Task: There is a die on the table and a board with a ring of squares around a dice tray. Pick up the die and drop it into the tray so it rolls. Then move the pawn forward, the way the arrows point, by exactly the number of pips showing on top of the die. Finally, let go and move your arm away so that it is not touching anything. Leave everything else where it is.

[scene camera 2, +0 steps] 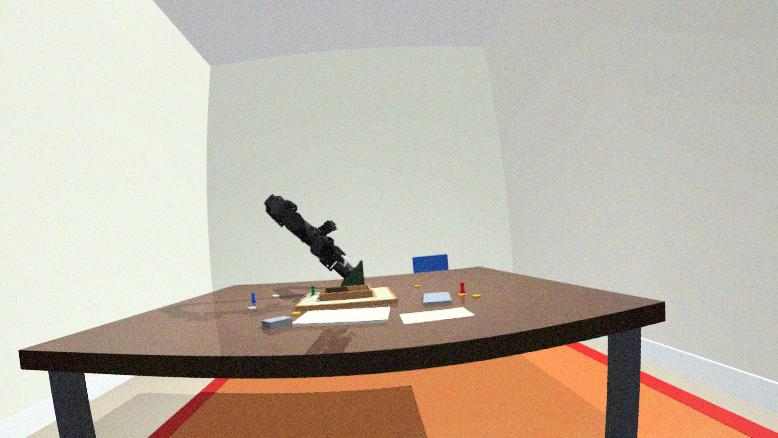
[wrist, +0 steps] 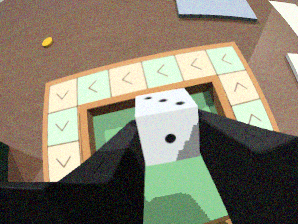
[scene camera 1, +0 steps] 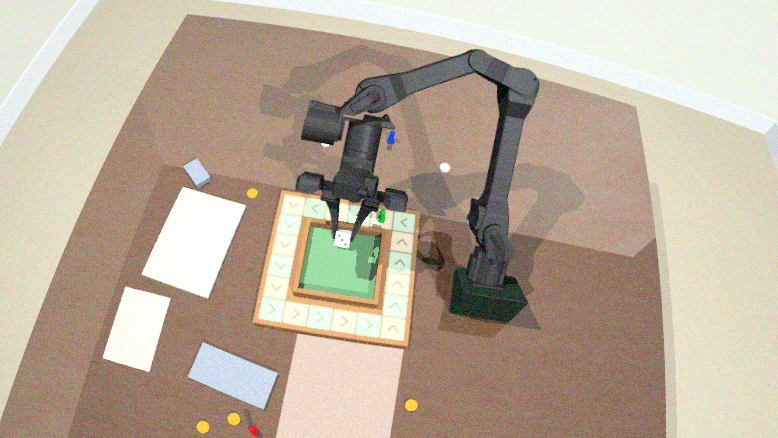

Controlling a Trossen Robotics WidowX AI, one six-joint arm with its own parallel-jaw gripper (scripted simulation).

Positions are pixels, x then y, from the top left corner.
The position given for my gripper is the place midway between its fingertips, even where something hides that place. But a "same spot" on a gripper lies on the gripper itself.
My gripper shows in scene camera 2, in the wrist view point(165, 123) and in scene camera 1. One and the same spot on my gripper: point(scene camera 1: 332, 203) is point(scene camera 2: 332, 243).
